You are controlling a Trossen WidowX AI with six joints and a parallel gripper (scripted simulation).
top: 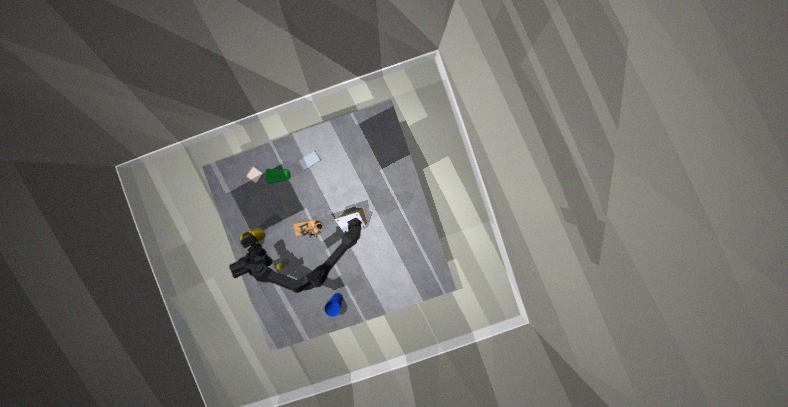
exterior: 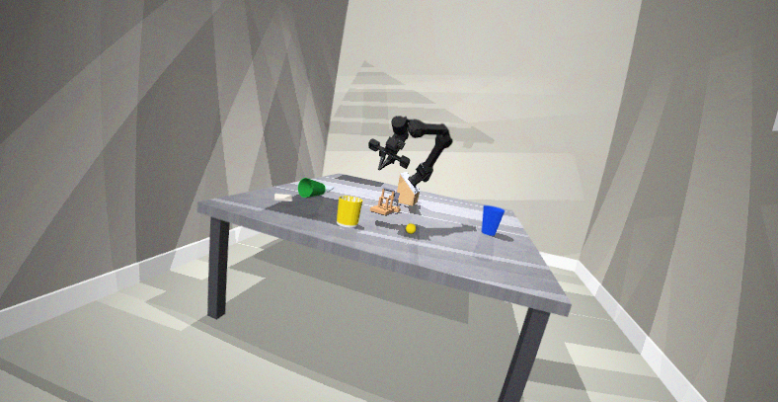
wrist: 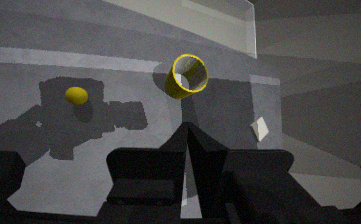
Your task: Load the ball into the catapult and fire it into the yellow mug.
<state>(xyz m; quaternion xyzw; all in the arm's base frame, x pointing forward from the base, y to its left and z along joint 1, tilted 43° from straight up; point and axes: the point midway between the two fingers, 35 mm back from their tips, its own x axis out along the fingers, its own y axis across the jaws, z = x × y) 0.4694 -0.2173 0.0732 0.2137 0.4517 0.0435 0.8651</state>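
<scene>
The small black ball is 290 mm behind my gripper tip, 60 mm to the left of it and 150 mm below it. Round my gripper tip: yellow ball: 70 mm ahead, 180 mm to the left, 200 mm below; wooden catapult: 220 mm behind, 60 mm to the left, 160 mm below; yellow mug: 110 mm ahead, 70 mm to the right, 190 mm below.
</scene>
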